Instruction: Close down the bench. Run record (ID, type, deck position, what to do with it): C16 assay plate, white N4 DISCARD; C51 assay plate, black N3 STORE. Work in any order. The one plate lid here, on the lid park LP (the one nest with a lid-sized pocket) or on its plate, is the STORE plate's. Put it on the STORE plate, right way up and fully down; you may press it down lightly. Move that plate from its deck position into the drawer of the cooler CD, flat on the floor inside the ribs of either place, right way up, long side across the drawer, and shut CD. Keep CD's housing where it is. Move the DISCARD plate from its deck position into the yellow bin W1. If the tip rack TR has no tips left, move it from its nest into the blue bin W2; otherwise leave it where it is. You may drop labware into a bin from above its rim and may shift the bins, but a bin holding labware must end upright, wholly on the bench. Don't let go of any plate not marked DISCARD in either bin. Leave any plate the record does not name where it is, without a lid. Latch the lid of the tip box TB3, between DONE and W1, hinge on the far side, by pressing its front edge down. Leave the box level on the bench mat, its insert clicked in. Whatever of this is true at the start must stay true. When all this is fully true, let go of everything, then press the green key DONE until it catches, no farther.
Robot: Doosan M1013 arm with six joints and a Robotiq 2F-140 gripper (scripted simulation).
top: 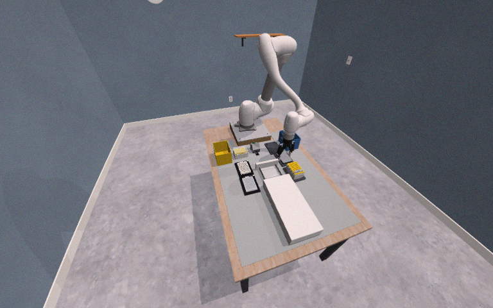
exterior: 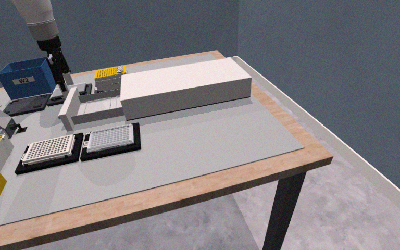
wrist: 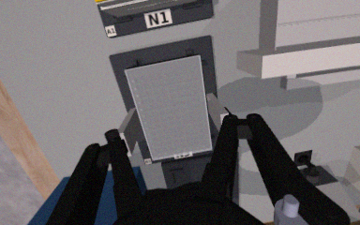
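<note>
Right now my hand is 10 mm above the grey plate lid. The rest, counted from my hand: blue bin W2: 200 mm behind, 110 mm to the left; then black plate: 20 mm below; then yellow tip rack TR: 170 mm ahead, 20 mm above, 10 mm to the left.
</note>
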